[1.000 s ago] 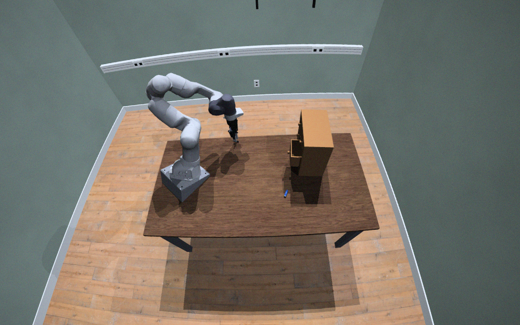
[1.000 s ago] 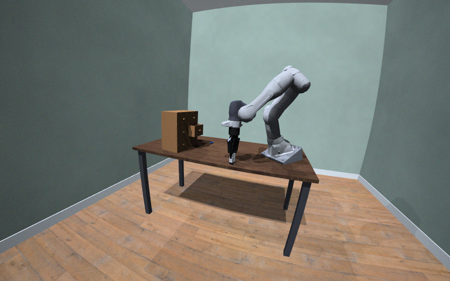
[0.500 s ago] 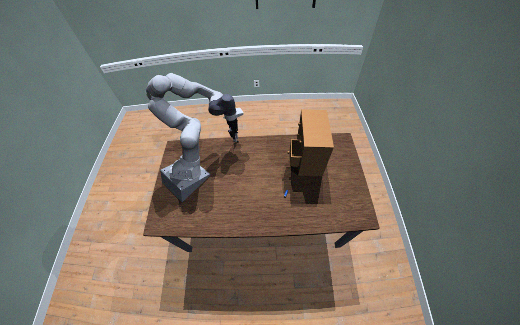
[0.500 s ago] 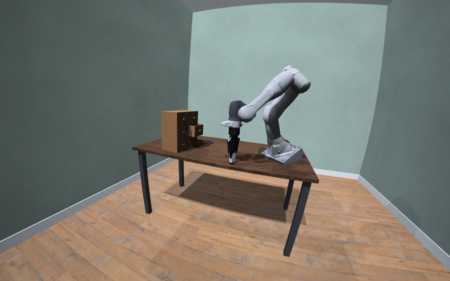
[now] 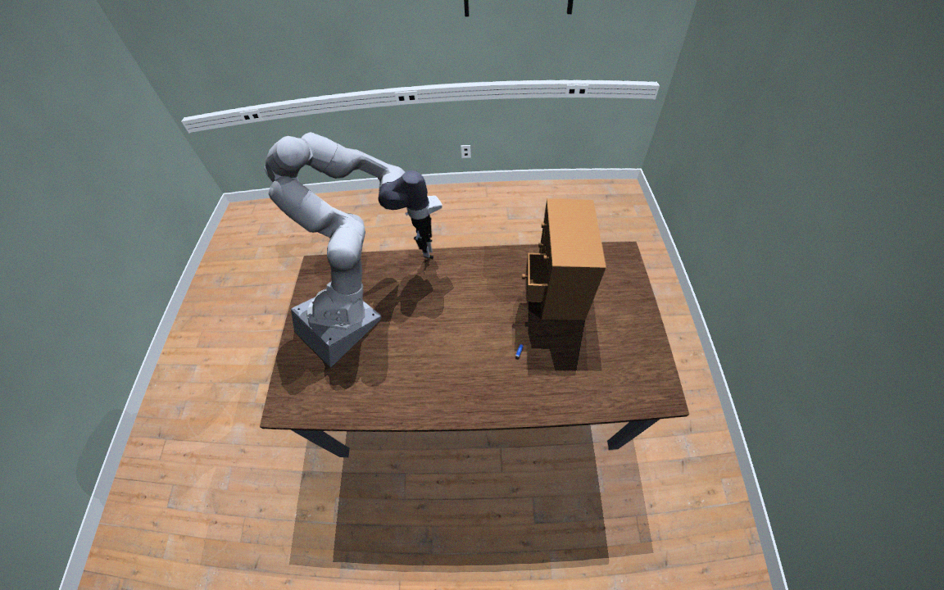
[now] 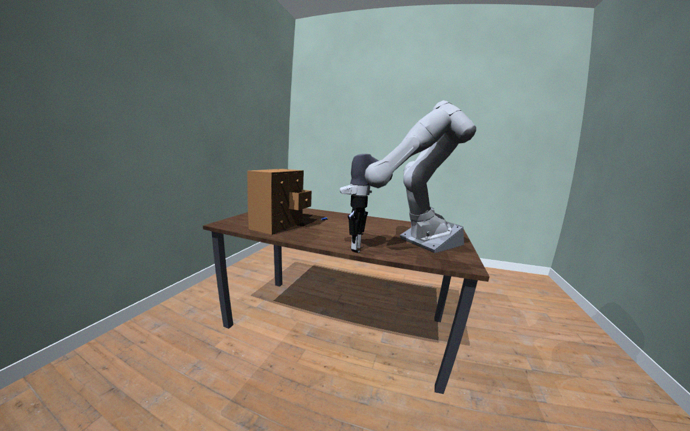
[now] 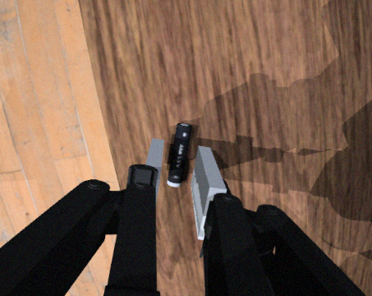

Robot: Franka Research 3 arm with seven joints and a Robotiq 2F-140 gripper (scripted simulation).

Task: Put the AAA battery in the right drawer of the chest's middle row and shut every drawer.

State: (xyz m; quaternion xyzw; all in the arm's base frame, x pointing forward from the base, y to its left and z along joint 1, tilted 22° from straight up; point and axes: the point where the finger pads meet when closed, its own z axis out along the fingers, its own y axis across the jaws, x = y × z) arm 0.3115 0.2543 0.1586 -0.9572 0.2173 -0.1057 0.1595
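My hand is 50 mm above the AAA battery. Round my hand: small blue cylinder 320 mm ahead, 500 mm to the right, 40 mm below.
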